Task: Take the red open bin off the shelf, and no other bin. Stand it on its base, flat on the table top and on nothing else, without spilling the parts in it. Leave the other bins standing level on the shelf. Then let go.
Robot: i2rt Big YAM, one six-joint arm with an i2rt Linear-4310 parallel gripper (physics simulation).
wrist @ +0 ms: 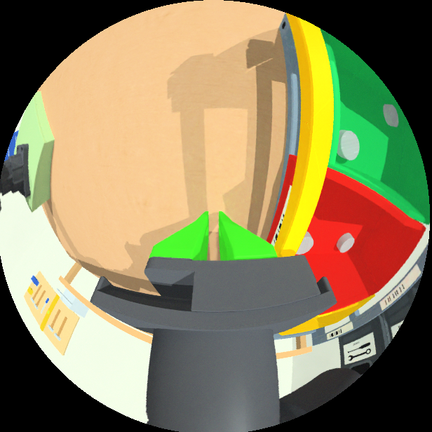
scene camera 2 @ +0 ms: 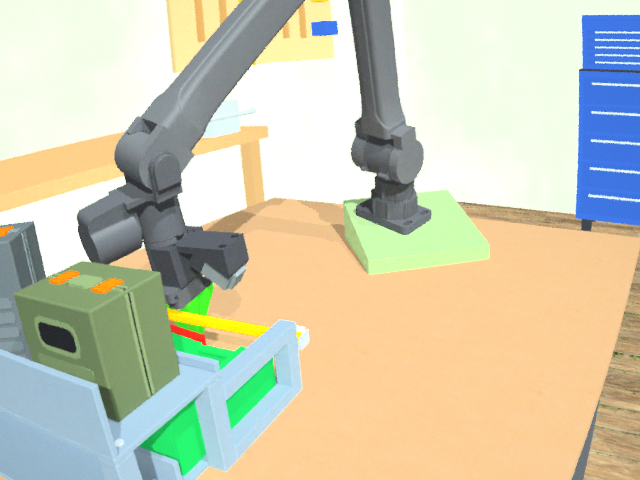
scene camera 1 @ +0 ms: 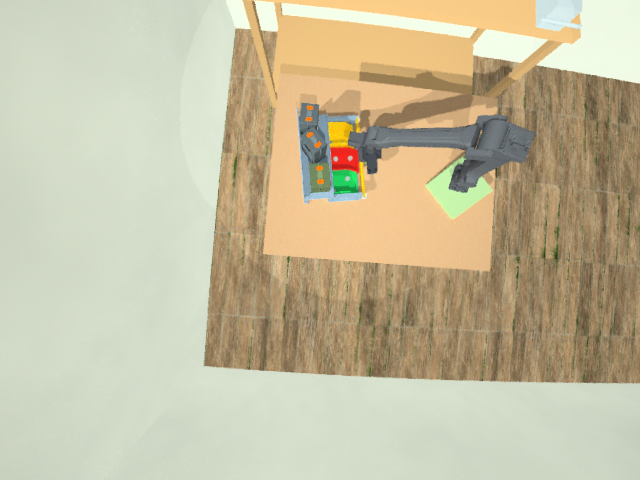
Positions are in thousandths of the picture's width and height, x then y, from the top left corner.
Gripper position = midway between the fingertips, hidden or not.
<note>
In view: the gripper (scene camera 2: 307, 701), a red open bin (wrist: 888, 543), an olive case (scene camera 2: 171, 678), a yellow bar (scene camera 2: 330, 672) and a yellow bin (wrist: 751, 740).
The gripper shows as well in the wrist view (wrist: 494, 501). The wrist view does not show the olive case: it is out of frame.
</note>
